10 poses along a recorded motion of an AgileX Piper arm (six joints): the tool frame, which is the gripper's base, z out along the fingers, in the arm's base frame.
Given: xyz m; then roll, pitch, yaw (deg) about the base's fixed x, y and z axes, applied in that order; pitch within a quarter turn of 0, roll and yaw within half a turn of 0.
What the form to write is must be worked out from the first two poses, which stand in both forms.
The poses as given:
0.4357, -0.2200, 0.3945, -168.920, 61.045, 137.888
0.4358, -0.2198, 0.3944, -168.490, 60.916, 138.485
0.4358, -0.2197, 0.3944, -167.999, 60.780, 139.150
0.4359, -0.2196, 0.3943, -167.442, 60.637, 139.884
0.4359, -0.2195, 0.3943, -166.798, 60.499, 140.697
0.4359, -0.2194, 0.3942, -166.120, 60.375, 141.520
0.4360, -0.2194, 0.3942, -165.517, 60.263, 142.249
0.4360, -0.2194, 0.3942, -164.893, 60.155, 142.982
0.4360, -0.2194, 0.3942, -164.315, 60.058, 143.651
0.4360, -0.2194, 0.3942, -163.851, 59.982, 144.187
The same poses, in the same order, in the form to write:
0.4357, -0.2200, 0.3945, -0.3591, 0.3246, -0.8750, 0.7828, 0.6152, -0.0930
0.4358, -0.2198, 0.3944, -0.3640, 0.3222, -0.8739, 0.7801, 0.6181, -0.0970
0.4358, -0.2197, 0.3944, -0.3693, 0.3193, -0.8728, 0.7771, 0.6212, -0.1015
0.4359, -0.2196, 0.3943, -0.3750, 0.3159, -0.8715, 0.7738, 0.6243, -0.1066
0.4359, -0.2195, 0.3943, -0.3811, 0.3119, -0.8703, 0.7705, 0.6274, -0.1125
0.4359, -0.2194, 0.3942, -0.3870, 0.3076, -0.8693, 0.7673, 0.6302, -0.1186
0.4360, -0.2194, 0.3942, -0.3922, 0.3037, -0.8683, 0.7645, 0.6326, -0.1241
0.4360, -0.2194, 0.3942, -0.3974, 0.2996, -0.8674, 0.7618, 0.6348, -0.1297
0.4360, -0.2194, 0.3942, -0.4020, 0.2958, -0.8665, 0.7593, 0.6366, -0.1349
0.4360, -0.2194, 0.3942, -0.4057, 0.2927, -0.8659, 0.7573, 0.6380, -0.1391

